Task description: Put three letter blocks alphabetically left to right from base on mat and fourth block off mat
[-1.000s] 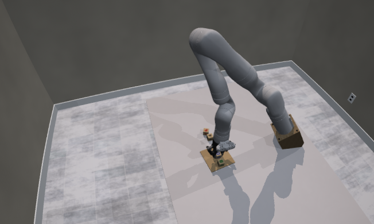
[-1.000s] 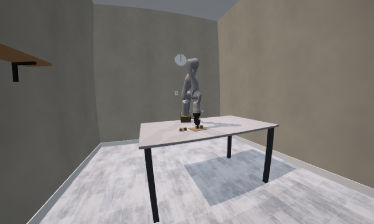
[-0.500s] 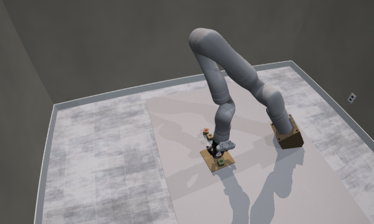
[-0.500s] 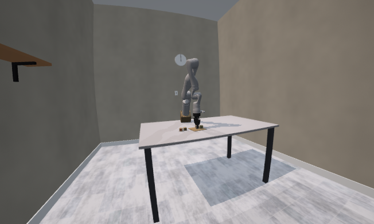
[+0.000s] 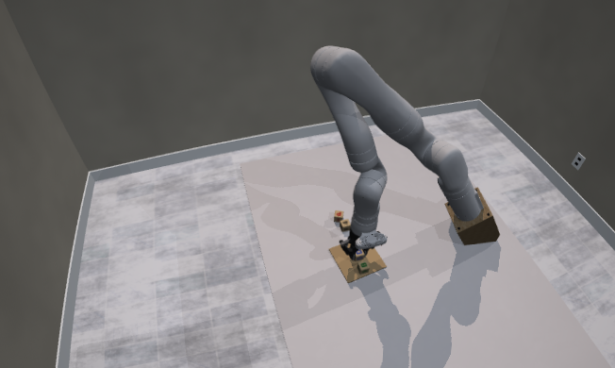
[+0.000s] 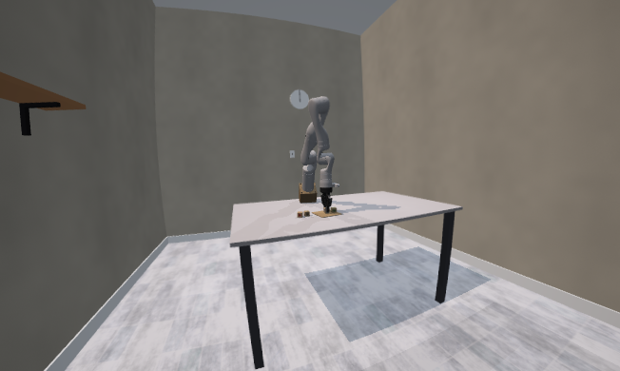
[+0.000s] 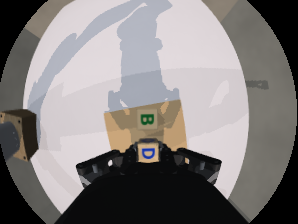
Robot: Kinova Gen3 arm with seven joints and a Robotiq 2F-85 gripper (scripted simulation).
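Right now the tan mat is 30 mm below my hand. Also, from my hand: block: 130 mm to the right, 10 mm below.
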